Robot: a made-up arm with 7 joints.
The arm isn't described. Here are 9 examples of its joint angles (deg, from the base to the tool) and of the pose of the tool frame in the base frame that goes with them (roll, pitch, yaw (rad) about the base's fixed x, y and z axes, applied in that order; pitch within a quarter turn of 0, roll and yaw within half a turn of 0; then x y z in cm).
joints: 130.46 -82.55 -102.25 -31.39 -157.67 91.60 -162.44
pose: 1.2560 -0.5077 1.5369 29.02 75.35 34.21
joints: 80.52 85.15 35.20 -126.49 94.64 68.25 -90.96
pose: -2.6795 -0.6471 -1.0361 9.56 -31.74 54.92
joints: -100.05 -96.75 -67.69 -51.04 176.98 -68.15 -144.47
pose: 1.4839 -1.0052 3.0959 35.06 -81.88 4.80
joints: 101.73 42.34 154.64 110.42 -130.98 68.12 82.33
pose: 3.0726 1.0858 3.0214 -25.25 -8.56 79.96
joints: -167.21 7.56 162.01 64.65 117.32 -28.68 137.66
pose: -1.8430 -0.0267 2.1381 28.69 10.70 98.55
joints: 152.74 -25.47 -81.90 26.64 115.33 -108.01 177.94
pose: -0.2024 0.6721 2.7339 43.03 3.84 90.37
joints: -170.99 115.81 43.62 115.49 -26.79 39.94 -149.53
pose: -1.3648 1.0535 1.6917 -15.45 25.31 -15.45
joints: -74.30 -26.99 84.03 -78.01 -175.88 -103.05 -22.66
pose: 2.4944 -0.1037 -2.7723 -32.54 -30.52 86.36
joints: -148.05 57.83 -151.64 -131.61 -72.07 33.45 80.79
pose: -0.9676 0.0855 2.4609 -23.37 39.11 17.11
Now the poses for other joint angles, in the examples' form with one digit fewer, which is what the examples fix.
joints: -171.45 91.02 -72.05 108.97 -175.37 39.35 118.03
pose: -1.171 -0.886 -0.826 -56.2 -28.9 7.9
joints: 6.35 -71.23 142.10 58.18 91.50 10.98 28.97
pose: 0.969 0.076 1.860 -87.2 -10.9 18.5
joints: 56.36 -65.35 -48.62 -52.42 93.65 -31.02 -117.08
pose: 0.947 -0.480 1.090 -65.9 58.8 33.7
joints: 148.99 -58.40 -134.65 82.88 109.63 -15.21 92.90
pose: -0.717 -0.331 0.931 72.9 11.6 28.0
